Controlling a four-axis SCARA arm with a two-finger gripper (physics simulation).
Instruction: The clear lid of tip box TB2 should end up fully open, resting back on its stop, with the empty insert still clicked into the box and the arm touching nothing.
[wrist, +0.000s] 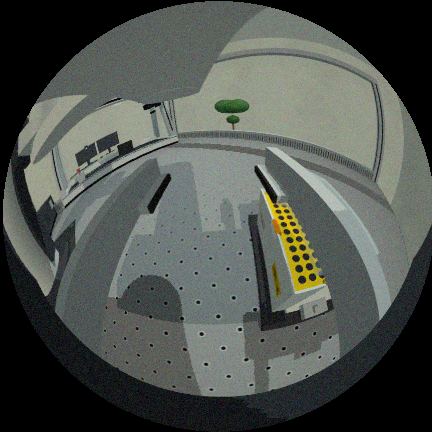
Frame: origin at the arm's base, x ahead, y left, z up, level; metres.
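Seen in the pictures: gripper, fingertip midpoint: (210, 160); arm's base, link origin: (52, 276).
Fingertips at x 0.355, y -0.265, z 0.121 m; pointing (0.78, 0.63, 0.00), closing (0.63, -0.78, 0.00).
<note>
Pixels of each thing's middle, then the offset from my fingertips to it. "spot": a spot on its surface instead. Level surfaces: height alone.
- tip box, body centre: (305, 241) 0.034 m ahead, 0.087 m right, 0.075 m down
- orange tab, surface spot: (276, 226) spot: 0.010 m ahead, 0.055 m right, 0.048 m down
- black holder, surface spot: (258, 280) spot: 0.016 m back, 0.060 m right, 0.101 m down
- grey block, surface spot: (314, 308) spot: 0.023 m back, 0.126 m right, 0.090 m down
- perforated table top, surface height: 0.108 m down
A tip box (280, 265) with a pale side wall stands upright at the right, partly hidden by the right finger. Its yellow insert (299, 245) with dark, empty holes sits in the top, and an orange tab (276, 226) shows at its side edge. No clear sheet shows over the visible part of the insert. A pale bluish strip (359, 230) beyond the right finger may be part of the clear lid; its angle and any stop are hidden. My gripper (210, 160) is shut to its narrow setting, with nothing between the fingers. Contact between the right finger and the box cannot be told.
The box sits in a black holder (258, 280) with a grey block (314, 308) at its near end. A perforated table top (212, 347) lies below. A bench with monitors (107, 142) stands far left, and a green plant (232, 106) stands far back.
</note>
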